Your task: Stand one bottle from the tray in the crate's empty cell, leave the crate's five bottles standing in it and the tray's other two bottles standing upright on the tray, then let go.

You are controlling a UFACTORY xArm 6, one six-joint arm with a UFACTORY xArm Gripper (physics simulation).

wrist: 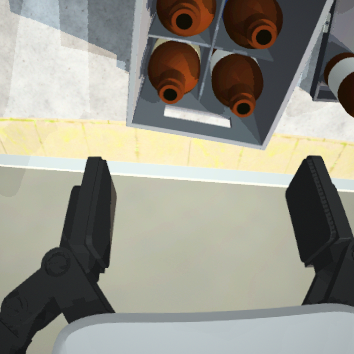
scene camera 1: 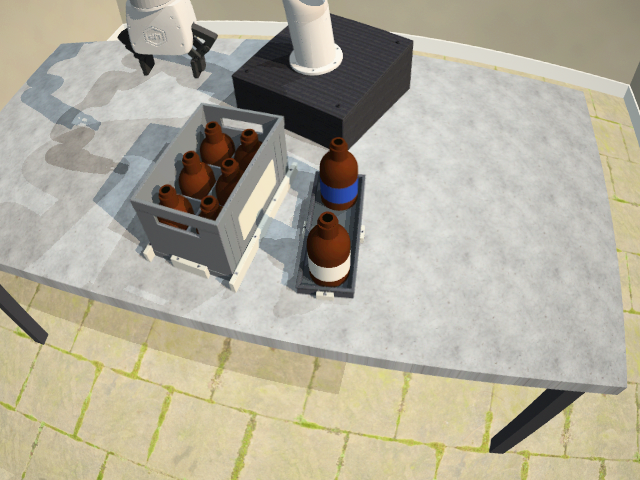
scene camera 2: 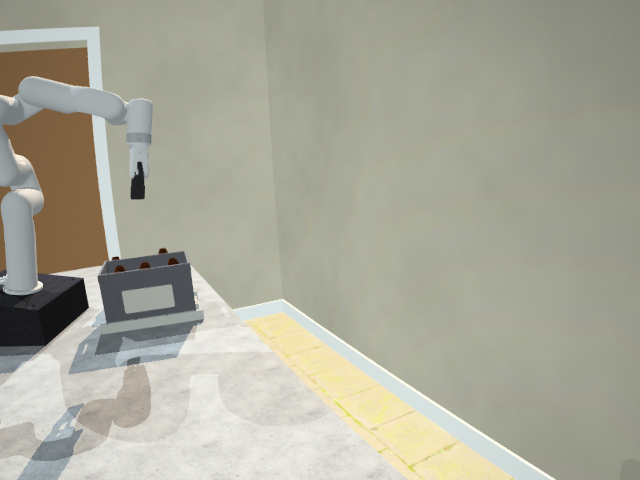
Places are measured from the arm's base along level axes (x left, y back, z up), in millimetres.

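Pixels of known places: gripper, fingertip midpoint: (wrist: 204, 174) (scene camera 1: 173, 71) (scene camera 2: 137, 199); arm's base, link origin: (scene camera 1: 316, 58) (scene camera 2: 23, 288).
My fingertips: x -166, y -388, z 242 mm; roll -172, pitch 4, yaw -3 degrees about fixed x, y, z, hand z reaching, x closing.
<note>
For each thing: its top centre in the pictures, then the offset to it from my fingertips. "*": a spot on its surface instead.
- grey crate, top centre: (wrist: 225, 33) (scene camera 1: 207, 155) (scene camera 2: 144, 262) dx +25, dy -1, dz -197 mm
- middle left bottle, top centre: (wrist: 183, 21) (scene camera 1: 189, 155) dx -17, dy +9, dz -209 mm
- blue-labelled bottle, top centre: (scene camera 1: 338, 141) dx +253, dy +66, dz -212 mm
- white-labelled bottle, top centre: (scene camera 1: 327, 217) dx +256, dy -110, dz -212 mm
- dark tray, surface spot: (scene camera 1: 341, 293) * dx +284, dy -161, dz -357 mm
- long strip, surface spot: (scene camera 1: 263, 222) * dx +121, dy -34, dz -342 mm
The grey crate (scene camera 1: 186, 242) (scene camera 2: 180, 289) (wrist: 155, 117) stands on the table. Every cell seen in scene camera 1 has a brown bottle in it. The middle left bottle (scene camera 1: 196, 178) stands upright, its neck near the height of the others. My gripper (scene camera 1: 172, 71) (scene camera 2: 137, 197) (wrist: 204, 174) is open and empty, well above and apart from the crate. A blue-labelled bottle (scene camera 1: 338, 178) and a white-labelled bottle (scene camera 1: 328, 253) (wrist: 346, 76) stand upright at the two ends of the dark tray (scene camera 1: 341, 293). The lower parts of the crate's bottles are hidden.
The black robot base block (scene camera 1: 289, 103) (scene camera 2: 62, 315) stands behind the crate and tray. Pale strips, such as one long strip (scene camera 1: 263, 222), lie along the crate's foot. The table's front edge (scene camera 1: 268, 338) is near the crate and tray. Walls rise beyond the table.
</note>
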